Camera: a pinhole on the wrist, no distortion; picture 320 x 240 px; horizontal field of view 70.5 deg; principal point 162.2 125.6 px. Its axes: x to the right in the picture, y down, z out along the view. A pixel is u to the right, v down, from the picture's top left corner.
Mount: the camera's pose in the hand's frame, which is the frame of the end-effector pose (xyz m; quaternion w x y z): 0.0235 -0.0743 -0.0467 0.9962 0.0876 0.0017 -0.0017
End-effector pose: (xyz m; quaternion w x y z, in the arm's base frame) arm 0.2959 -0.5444 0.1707 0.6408 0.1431 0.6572 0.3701
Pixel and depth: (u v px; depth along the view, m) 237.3 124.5 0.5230
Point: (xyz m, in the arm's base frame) 0.7598 -0.3868 -0.0440
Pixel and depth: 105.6 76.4 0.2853
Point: 0.5674 -0.6346 0.1029
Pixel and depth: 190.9 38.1 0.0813
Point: 0.3518 -0.5953 0.0683
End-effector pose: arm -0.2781 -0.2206 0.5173 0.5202 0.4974 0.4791 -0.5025
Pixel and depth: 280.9 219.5 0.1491
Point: -0.3142 -0.3358 0.4188
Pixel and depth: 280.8 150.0 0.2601
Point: -0.3651 -0.4416 0.3635
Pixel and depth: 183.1 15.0 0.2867
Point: -0.5387 -0.4338 0.4674
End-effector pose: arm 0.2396 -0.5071 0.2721 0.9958 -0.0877 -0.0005 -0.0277
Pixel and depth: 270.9 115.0 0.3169
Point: 0.4089 -0.6133 0.5566
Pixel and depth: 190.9 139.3 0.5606
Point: 0.3302 -0.5598 0.8000
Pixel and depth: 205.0 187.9 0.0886
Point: 0.2767 -0.5662 0.3279
